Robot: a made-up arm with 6 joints. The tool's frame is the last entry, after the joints. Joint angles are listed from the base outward. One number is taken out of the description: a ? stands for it. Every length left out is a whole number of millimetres.
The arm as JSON. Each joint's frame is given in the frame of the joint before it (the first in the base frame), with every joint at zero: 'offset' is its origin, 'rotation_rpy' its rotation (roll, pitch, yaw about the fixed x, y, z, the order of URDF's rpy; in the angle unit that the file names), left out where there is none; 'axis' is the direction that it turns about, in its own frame. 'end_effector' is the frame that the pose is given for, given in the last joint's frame.
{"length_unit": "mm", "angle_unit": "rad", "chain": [
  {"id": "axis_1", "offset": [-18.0, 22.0, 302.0], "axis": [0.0, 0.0, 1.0]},
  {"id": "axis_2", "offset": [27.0, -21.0, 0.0], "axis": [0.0, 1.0, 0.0]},
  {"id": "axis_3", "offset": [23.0, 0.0, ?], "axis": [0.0, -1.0, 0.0]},
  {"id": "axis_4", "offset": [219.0, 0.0, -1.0], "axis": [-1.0, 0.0, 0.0]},
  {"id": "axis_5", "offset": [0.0, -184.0, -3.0], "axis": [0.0, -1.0, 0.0]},
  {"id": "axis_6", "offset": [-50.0, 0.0, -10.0], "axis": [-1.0, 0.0, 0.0]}
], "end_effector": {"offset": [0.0, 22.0, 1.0], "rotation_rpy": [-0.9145, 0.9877, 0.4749]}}
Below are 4 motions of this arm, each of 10 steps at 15 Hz.
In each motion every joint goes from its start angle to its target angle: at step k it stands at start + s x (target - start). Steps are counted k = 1, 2, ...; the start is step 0. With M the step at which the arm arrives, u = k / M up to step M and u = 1 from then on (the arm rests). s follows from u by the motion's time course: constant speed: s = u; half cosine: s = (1 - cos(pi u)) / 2; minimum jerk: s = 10 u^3 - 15 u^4 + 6 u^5.
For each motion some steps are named. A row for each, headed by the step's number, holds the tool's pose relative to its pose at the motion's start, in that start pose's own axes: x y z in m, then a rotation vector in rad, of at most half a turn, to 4 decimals.
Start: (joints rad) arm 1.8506 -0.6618 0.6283 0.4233 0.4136 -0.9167
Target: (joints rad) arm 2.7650 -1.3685 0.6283 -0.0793 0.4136 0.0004
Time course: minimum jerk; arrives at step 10
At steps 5, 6, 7, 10:
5: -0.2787 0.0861 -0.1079 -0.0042 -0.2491 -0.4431
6: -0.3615 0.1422 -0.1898 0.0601 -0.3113 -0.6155
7: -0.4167 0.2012 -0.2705 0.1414 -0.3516 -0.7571
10: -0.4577 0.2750 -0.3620 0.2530 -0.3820 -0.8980

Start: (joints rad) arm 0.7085 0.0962 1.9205 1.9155 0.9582 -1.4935
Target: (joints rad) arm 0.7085 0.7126 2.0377 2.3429 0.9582 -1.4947
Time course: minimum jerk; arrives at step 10
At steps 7, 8, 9, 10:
7: 0.3816 0.1585 0.1518 -0.0388 -0.0758 0.5418
8: 0.4210 0.1870 0.1812 -0.0540 -0.0878 0.6082
9: 0.4386 0.2009 0.1958 -0.0619 -0.0937 0.6391
10: 0.4416 0.2034 0.1984 -0.0634 -0.0947 0.6445

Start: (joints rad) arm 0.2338 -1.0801 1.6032 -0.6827 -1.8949 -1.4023
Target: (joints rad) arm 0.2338 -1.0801 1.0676 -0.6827 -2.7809 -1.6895
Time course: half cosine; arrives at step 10
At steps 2, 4, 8, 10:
2: -0.0012 -0.0140 0.0054 0.1369 0.0103 -0.0068
4: -0.0035 -0.0541 0.0151 0.4934 0.0426 -0.0292
8: -0.0032 -0.1545 0.0066 1.2727 0.1665 -0.1065
10: -0.0024 -0.1717 0.0005 1.4018 0.1982 -0.1234

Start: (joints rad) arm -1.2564 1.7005 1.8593 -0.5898 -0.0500 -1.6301
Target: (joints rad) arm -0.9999 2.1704 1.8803 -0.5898 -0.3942 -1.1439
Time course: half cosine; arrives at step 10
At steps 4, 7, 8, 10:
4: -0.0696 -0.0089 -0.1403 0.1697 0.2658 -0.1186
7: -0.1743 0.0154 -0.3067 0.4059 0.6341 -0.2038
8: -0.2026 0.0271 -0.3436 0.4669 0.7270 -0.2130
10: -0.2278 0.0388 -0.3739 0.5203 0.8072 -0.2172

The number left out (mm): 717.0
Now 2 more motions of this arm.
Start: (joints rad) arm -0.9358 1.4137 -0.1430 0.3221 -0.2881 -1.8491
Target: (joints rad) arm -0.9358 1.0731 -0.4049 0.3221 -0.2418 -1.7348
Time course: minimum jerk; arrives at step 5
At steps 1, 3, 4, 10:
1: -0.0087 0.0102 -0.0055 -0.0088 0.0024 0.0024
3: -0.1018 0.1099 -0.0800 -0.1052 0.0278 0.0250
4: -0.1395 0.1453 -0.1183 -0.1458 0.0380 0.0329
10: -0.1477 0.1526 -0.1274 -0.1549 0.0403 0.0345

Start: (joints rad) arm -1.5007 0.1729 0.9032 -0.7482 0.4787 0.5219
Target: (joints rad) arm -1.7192 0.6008 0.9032 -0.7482 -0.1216 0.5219
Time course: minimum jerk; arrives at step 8
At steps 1, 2, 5, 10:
1: 0.0031 0.0013 -0.0039 -0.0010 0.0067 0.0130
2: 0.0195 0.0086 -0.0256 -0.0047 0.0428 0.0840
5: 0.1042 0.0614 -0.2022 0.0438 0.2771 0.5903
10: 0.1232 0.0863 -0.2900 0.1067 0.3619 0.8128

